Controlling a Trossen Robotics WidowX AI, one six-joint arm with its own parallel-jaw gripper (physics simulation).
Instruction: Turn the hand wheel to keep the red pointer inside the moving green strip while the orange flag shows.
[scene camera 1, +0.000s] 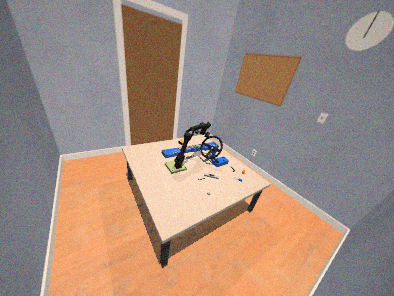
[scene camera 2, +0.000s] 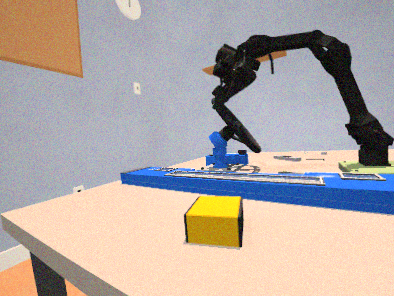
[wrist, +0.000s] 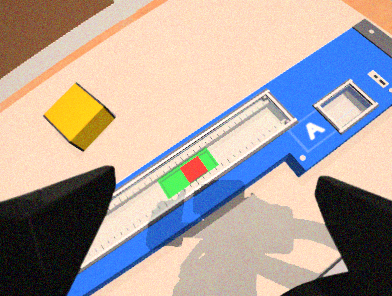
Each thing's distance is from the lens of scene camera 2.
my gripper (scene camera 2: 219, 103): 58 cm
yellow block (scene camera 2: 214, 220): 26 cm
long blue gauge rail (scene camera 2: 349, 191): 42 cm
The marked spots on the long blue gauge rail and the yellow block are 26 cm apart.
